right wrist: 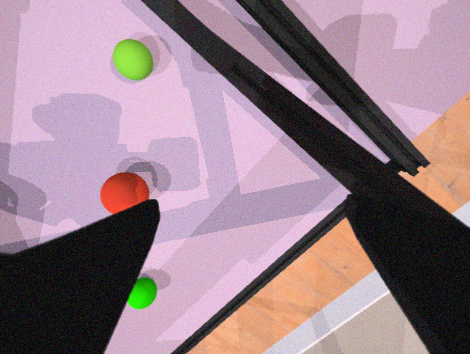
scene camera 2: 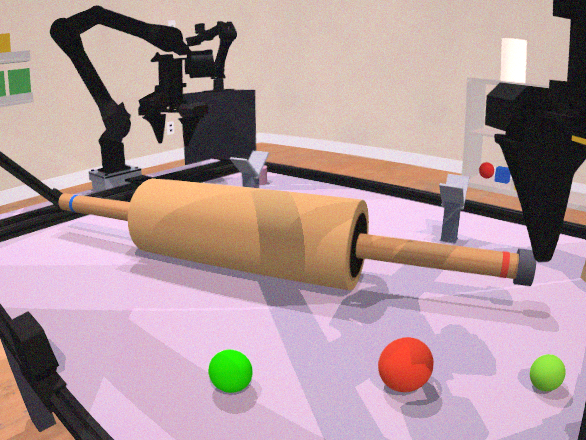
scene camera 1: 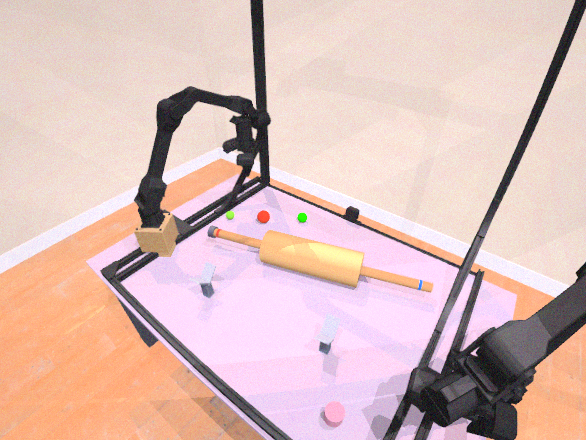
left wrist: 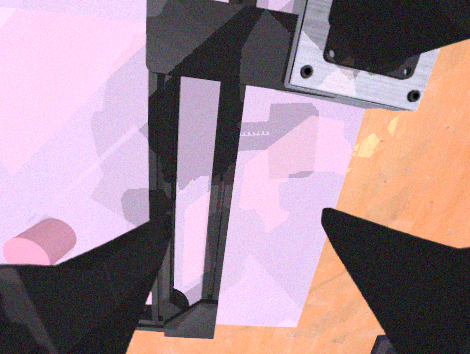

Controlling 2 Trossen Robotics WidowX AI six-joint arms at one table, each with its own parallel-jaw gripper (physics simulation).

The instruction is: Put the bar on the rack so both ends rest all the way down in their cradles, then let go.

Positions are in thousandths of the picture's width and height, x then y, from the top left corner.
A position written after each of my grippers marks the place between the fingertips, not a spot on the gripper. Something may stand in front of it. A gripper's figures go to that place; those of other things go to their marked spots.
Labels:
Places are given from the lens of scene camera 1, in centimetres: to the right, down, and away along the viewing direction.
my left gripper (scene camera 1: 759,956): 30, 39, 54
my right gripper (scene camera 1: 424,388): -17, -19, 116

